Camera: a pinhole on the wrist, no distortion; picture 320 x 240 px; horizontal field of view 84.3 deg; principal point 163.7 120.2 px. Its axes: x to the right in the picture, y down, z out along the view. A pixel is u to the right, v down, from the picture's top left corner.
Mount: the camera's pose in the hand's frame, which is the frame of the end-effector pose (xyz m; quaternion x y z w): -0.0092 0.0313 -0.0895 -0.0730 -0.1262 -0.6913 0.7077
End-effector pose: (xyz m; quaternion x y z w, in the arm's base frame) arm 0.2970 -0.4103 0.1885 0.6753 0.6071 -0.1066 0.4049
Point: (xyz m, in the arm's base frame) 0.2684 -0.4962 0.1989
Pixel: 306 28
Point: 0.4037 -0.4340 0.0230
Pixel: 223 228
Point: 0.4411 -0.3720 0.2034
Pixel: 59 224
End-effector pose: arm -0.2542 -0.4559 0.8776 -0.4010 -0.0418 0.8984 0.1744
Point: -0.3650 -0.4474 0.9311
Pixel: 236 173
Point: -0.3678 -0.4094 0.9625
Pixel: 272 164
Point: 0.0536 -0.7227 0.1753
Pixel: behind the camera
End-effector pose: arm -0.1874 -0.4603 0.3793 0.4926 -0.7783 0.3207 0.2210
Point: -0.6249 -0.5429 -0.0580
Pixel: 67 121
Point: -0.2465 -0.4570 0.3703
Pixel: 167 182
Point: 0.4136 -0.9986 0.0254
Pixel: outside the picture
